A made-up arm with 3 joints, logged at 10 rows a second.
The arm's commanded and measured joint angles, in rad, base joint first. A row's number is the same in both.
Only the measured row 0 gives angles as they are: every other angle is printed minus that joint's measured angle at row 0.
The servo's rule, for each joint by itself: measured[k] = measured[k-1] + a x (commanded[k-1-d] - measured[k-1]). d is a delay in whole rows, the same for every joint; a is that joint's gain. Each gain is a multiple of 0.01, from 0.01 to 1. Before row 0 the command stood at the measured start. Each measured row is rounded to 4 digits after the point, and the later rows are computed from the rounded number. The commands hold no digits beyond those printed.
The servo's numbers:
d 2
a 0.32 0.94 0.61
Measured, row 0:
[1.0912, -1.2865, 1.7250]
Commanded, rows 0 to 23:
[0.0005, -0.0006, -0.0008]
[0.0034, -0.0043, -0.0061]
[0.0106, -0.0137, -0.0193]
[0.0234, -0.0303, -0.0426]
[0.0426, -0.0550, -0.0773]
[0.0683, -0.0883, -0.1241]
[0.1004, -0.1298, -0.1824]
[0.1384, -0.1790, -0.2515]
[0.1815, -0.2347, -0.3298]
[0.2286, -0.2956, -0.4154]
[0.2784, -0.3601, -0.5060]
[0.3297, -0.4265, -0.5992]
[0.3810, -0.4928, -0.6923]
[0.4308, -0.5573, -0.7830]
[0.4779, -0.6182, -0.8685]
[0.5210, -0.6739, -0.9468]
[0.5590, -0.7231, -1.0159]
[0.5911, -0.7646, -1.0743]
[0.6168, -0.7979, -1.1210]
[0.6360, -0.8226, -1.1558]
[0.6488, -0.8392, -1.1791]
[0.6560, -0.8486, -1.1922]
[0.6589, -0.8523, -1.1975]
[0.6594, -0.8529, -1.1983]
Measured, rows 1 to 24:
[0.0000, 0.0000, 0.0000]
[0.0000, 0.0000, 0.0000]
[0.0002, -0.0006, -0.0005]
[0.0012, -0.0041, -0.0039]
[0.0042, -0.0131, -0.0133]
[0.0103, -0.0293, -0.0312]
[0.0206, -0.0535, -0.0593]
[0.0359, -0.0862, -0.0988]
[0.0565, -0.1272, -0.1498]
[0.0827, -0.1759, -0.2118]
[0.1143, -0.2312, -0.2838]
[0.1509, -0.2917, -0.3641]
[0.1917, -0.3560, -0.4507]
[0.2359, -0.4223, -0.5413]
[0.2823, -0.4886, -0.6334]
[0.3298, -0.5532, -0.7247]
[0.3772, -0.6143, -0.8124]
[0.4232, -0.6703, -0.8944]
[0.4667, -0.7199, -0.9685]
[0.5065, -0.7619, -1.0330]
[0.5418, -0.7957, -1.0867]
[0.5719, -0.8210, -1.1289]
[0.5965, -0.8381, -1.1595]
[0.6155, -0.8480, -1.1794]

